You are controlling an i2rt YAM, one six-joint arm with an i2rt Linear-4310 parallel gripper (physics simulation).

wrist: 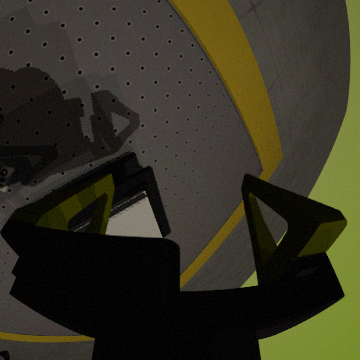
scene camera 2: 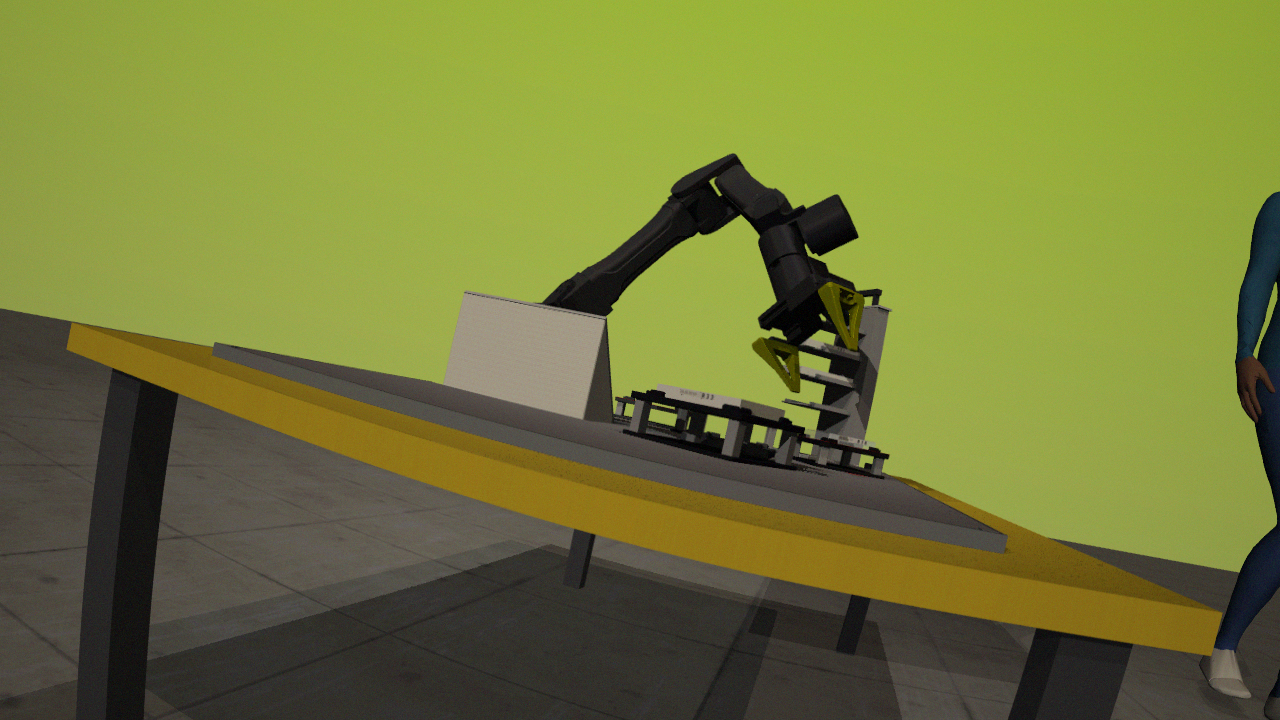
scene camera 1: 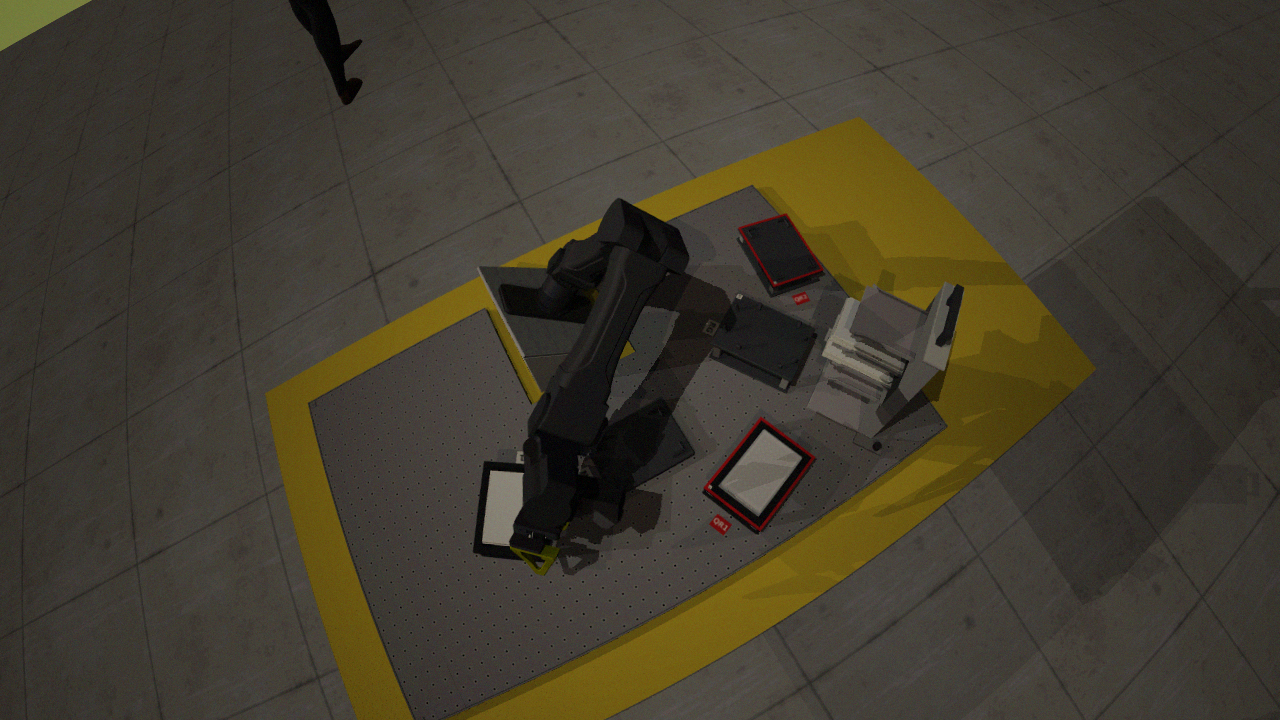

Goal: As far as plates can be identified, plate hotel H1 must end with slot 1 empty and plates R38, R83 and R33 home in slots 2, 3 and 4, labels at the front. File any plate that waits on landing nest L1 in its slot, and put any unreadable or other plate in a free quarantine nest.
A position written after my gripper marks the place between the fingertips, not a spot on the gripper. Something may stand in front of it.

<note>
My gripper [scene camera 2: 823,372] is open, with nothing in its grasp. Also in view: a perforated table top [scene camera 1: 404,444].
My gripper also shows in the wrist view [wrist: 177,180] and in scene camera 1 [scene camera 1: 550,550]. The perforated table top shows as well in the wrist view [wrist: 89,89] and in scene camera 2 [scene camera 2: 888,494].
</note>
